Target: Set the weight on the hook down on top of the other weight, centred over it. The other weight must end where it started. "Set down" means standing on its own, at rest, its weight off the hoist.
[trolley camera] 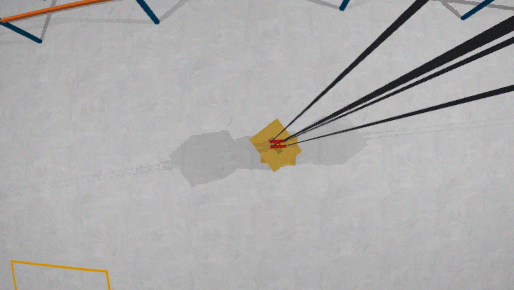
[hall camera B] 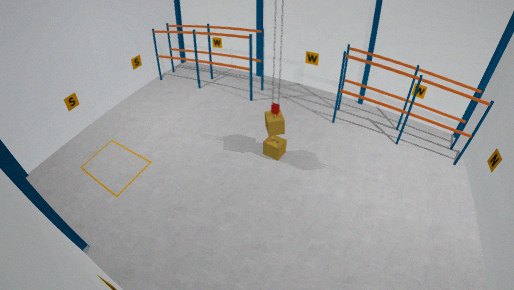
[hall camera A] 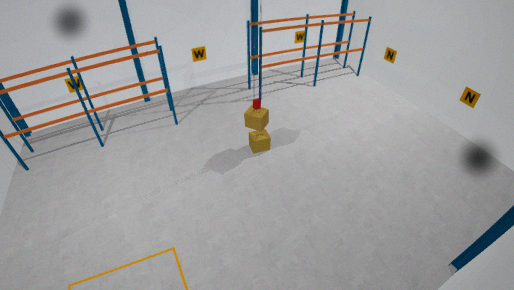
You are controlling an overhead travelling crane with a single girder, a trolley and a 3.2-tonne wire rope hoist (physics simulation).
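Note:
The upper weight [hall camera A: 256, 120] [hall camera B: 275, 124] [trolley camera: 265, 137], a yellow-brown block, hangs from the hook under the red hook block [hall camera A: 256, 104] [hall camera B: 275, 109] [trolley camera: 278, 144]. The lower weight [hall camera A: 260, 144] [hall camera B: 275, 149] [trolley camera: 292, 162], a similar block, stands on the floor below it. Part of its top shows in both hall views, with a gap below the hanging weight. In hall camera A the upper weight sits slightly left of the lower one. In the trolley view it is turned relative to the lower weight, whose corners show at the bottom side; the rest is hidden.
Blue and orange racks [hall camera A: 161, 75] [hall camera B: 251, 67] stand along the W wall. A yellow outlined square [hall camera A: 121, 266] [hall camera B: 134, 179] [trolley camera: 59, 266] is marked on the floor, away from the weights. Shadows lie on both sides of the weights. Hoist ropes cross the trolley view at upper right.

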